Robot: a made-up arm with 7 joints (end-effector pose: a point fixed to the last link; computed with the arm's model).
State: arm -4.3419 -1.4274 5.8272 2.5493 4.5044 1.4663 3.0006
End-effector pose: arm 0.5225 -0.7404 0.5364 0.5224 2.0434 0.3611
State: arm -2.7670 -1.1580 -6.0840 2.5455 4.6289 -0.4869 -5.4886
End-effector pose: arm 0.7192 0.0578 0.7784 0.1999 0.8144 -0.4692
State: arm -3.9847 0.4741 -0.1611 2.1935 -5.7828 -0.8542 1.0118
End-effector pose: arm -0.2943 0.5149 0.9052 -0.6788 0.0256 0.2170
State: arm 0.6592 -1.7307 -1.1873 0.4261 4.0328 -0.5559 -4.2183
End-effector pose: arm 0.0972 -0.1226 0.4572 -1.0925 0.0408 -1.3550
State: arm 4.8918 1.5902 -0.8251 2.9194 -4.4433 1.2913 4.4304
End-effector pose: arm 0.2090 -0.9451 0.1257 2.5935 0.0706 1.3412
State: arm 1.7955 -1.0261 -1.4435 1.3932 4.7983 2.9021 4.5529
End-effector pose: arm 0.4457 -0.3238 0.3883 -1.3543 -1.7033 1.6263
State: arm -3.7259 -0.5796 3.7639 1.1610 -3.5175 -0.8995 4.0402
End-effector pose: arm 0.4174 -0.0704 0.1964 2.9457 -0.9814 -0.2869
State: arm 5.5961 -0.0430 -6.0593 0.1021 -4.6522 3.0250 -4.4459
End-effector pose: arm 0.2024 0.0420 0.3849 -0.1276 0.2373 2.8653
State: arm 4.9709 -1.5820 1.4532 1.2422 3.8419 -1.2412 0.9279
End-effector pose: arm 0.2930 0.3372 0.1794 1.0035 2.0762 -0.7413
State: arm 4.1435 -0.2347 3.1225 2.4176 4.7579 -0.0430 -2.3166
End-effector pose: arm 0.1893 0.5017 1.0235 -0.7453 0.6068 0.2795
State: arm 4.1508 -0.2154 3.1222 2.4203 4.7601 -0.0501 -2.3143
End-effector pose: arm 0.1758 0.4892 1.0343 -0.7337 0.5862 0.2941
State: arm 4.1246 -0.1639 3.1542 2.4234 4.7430 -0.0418 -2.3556
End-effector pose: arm 0.1564 0.4530 1.0601 -0.7015 0.5376 0.2447
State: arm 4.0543 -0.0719 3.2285 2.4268 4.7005 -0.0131 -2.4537
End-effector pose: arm 0.1218 0.3886 1.0999 -0.6426 0.4543 0.1068
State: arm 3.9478 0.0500 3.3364 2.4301 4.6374 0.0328 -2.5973
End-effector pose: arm 0.0621 0.3097 1.1400 -0.5620 0.3471 -0.1110
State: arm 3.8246 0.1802 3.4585 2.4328 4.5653 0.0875 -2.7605
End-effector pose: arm -0.0212 0.2405 1.1656 -0.4719 0.2349 -0.3717
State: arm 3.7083 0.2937 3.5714 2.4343 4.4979 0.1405 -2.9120
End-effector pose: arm -0.1081 0.1996 1.1717 -0.3887 0.1382 -0.6222
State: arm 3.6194 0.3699 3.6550 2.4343 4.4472 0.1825 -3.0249
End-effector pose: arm -0.1714 0.1870 1.1668 -0.3291 0.0738 -0.8135
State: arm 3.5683 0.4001 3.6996 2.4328 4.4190 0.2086 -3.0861
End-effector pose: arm -0.1961 0.1902 1.1623 -0.3038 0.0496 -0.9211
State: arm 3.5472 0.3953 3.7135 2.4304 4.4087 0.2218 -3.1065
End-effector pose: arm -0.1897 0.1983 1.1625 -0.3064 0.0563 -0.9620
